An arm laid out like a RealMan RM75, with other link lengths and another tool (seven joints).
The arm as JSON. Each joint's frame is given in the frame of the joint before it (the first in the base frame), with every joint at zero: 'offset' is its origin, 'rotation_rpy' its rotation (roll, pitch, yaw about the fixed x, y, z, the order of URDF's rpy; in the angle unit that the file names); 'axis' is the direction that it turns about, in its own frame. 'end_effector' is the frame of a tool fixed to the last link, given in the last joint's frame.
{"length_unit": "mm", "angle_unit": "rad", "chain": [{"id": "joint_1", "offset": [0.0, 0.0, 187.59], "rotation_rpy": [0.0, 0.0, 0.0], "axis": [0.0, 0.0, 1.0]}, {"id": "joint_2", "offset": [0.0, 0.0, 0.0], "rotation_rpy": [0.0, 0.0, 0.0], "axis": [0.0, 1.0, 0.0]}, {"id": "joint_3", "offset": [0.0, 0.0, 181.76], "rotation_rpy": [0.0, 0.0, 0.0], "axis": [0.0, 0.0, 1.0]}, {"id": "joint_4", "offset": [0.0, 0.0, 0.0], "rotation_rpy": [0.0, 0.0, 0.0], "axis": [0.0, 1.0, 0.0]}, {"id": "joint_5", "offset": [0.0, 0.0, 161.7], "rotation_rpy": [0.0, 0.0, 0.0], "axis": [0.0, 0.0, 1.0]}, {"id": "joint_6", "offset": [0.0, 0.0, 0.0], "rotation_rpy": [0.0, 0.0, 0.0], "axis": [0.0, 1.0, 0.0]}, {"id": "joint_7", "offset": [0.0, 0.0, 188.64], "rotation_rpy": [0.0, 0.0, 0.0], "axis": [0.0, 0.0, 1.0]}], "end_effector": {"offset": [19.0, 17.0, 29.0], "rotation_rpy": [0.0, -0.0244, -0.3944]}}
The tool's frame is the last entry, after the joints.
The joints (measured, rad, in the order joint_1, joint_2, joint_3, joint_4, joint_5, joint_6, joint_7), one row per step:
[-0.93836, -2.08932, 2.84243, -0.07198, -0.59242, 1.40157, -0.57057]
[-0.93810, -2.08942, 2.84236, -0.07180, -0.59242, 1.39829, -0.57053]
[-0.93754, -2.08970, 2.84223, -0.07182, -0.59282, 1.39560, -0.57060]
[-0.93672, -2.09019, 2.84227, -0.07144, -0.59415, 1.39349, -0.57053]
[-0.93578, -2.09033, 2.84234, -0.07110, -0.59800, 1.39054, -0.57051]
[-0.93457, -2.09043, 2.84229, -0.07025, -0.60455, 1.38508, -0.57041]
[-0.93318, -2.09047, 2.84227, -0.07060, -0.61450, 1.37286, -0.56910]
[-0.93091, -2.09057, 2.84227, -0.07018, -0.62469, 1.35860, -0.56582]
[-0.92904, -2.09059, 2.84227, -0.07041, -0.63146, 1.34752, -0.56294]
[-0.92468, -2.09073, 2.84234, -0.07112, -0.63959, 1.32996, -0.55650]
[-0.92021, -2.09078, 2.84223, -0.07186, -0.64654, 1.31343, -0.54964]
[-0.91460, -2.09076, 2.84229, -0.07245, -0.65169, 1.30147, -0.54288]
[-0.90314, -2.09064, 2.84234, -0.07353, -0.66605, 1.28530, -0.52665]
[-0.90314, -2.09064, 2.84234, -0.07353, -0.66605, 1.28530, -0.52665]
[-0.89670, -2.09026, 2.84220, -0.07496, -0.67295, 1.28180, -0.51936]
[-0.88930, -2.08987, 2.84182, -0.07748, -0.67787, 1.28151, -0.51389]
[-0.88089, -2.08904, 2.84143, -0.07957, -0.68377, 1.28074, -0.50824]
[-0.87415, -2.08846, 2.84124, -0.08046, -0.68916, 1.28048, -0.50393]
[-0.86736, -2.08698, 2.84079, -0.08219, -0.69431, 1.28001, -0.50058]
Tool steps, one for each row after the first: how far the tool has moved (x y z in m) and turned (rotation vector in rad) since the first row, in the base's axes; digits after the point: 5 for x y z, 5 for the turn. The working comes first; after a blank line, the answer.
Tool pose at each row, in the base's axes (x y z in m, rotation vector in rad; the steps are taken from these numbers as rounded here):
[-0.01925, 0.30347, -0.10617, -2.59823, -0.44567, -1.13388]
[-0.01970, 0.30392, -0.10648, -2.59711, -0.44781, -1.13043]
[-0.02014, 0.30434, -0.10671, -2.59555, -0.45037, -1.12787]
[-0.02042, 0.30465, -0.10686, -2.59352, -0.45326, -1.12704]
[-0.02075, 0.30554, -0.10661, -2.58847, -0.45737, -1.12685]
[-0.02123, 0.30713, -0.10618, -2.57981, -0.46409, -1.12642]
[-0.02272, 0.31040, -0.10573, -2.56493, -0.47371, -1.11924]
[-0.02466, 0.31380, -0.10551, -2.54899, -0.48329, -1.10974]
[-0.02644, 0.31635, -0.10543, -2.53748, -0.48987, -1.10067]
[-0.03000, 0.31993, -0.10572, -2.52109, -0.49865, -1.08272]
[-0.03362, 0.32318, -0.10602, -2.50601, -0.50611, -1.06475]
[-0.03710, 0.32541, -0.10622, -2.49389, -0.51199, -1.05000]
[-0.04292, 0.32919, -0.10540, -2.46812, -0.51806, -1.03066]
[-0.04292, 0.32919, -0.10540, -2.46812, -0.51806, -1.03066]
[-0.04565, 0.33057, -0.10446, -2.45602, -0.52006, -1.02467]
[-0.04851, 0.33138, -0.10340, -2.44574, -0.52279, -1.02011]
[-0.05175, 0.33235, -0.10213, -2.43384, -0.52688, -1.01521]
[-0.05411, 0.33300, -0.10110, -2.42426, -0.53072, -1.01291]
[-0.05686, 0.33398, -0.09970, -2.41386, -0.53499, -1.00912]

[-0.00045, 0.00045, -0.00031, 0.00084, 0.00192, 0.00250]
[-0.00089, 0.00087, -0.00054, 0.00167, 0.00313, 0.00522]
[-0.00117, 0.00118, -0.00069, 0.00239, 0.00307, 0.00792]
[-0.00150, 0.00207, -0.00044, 0.00501, 0.00200, 0.01246]
[-0.00198, 0.00366, -0.00001, 0.00962, 0.00026, 0.02010]
[-0.00347, 0.00693, 0.00044, 0.01966, 0.00183, 0.03370]
[-0.00541, 0.01033, 0.00066, 0.03103, 0.00483, 0.04834]
[-0.00719, 0.01288, 0.00074, 0.03979, 0.00855, 0.05929]
[-0.01075, 0.01646, 0.00045, 0.05349, 0.01739, 0.07579]
[-0.01437, 0.01971, 0.00015, 0.06654, 0.02665, 0.09102]
[-0.01785, 0.02194, -0.00005, 0.07706, 0.03436, 0.10331]
[-0.02367, 0.02572, 0.00077, 0.09965, 0.04327, 0.12298]
[-0.02367, 0.02572, 0.00077, 0.09965, 0.04327, 0.12298]
[-0.02640, 0.02710, 0.00171, 0.10999, 0.04541, 0.13101]
[-0.02926, 0.02791, 0.00277, 0.11821, 0.04672, 0.13832]
[-0.03250, 0.02888, 0.00404, 0.12722, 0.04785, 0.14725]
[-0.03486, 0.02953, 0.00507, 0.13390, 0.04752, 0.15437]
[-0.03761, 0.03051, 0.00647, 0.14133, 0.04806, 0.16248]

